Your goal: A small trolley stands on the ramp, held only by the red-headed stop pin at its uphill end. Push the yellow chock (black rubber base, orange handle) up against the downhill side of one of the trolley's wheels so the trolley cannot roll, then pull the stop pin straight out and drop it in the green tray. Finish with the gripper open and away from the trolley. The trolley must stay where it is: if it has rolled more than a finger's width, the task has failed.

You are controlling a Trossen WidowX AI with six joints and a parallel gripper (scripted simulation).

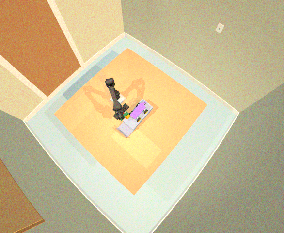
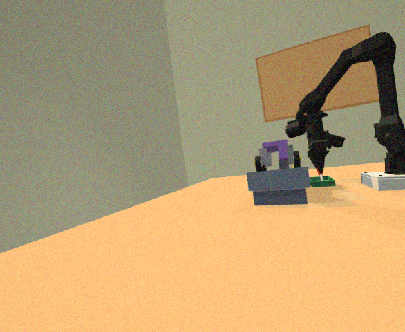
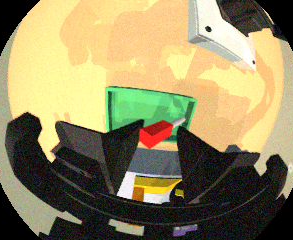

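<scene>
My gripper tip is now 80 mm short of the yellow chock and 40 mm below it. Round my gripper tip: red-headed stop pin (10 mm to the left); then grey ramp (140 mm ahead, 90 mm to the left, 10 mm above); then trolley (140 mm ahead, 100 mm to the left, 70 mm above).
</scene>
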